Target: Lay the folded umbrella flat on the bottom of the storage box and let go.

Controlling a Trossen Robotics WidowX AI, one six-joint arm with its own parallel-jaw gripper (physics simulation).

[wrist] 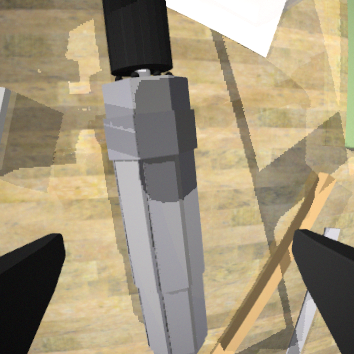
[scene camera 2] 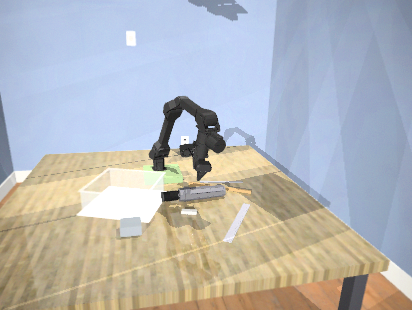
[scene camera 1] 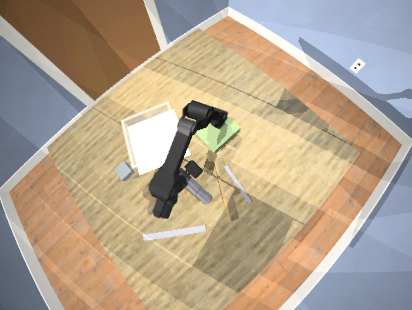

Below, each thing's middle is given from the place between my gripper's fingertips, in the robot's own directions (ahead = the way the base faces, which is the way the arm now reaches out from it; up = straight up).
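The thin wooden stick (wrist: pixel 324 182) is 110 mm below my hand, and I find it 80 mm behind my hand and 140 mm to the left. There is the storage box (scene camera 2: pixel 124 193) as well, 70 mm below my hand, 60 mm behind it and 290 mm to the right of it.
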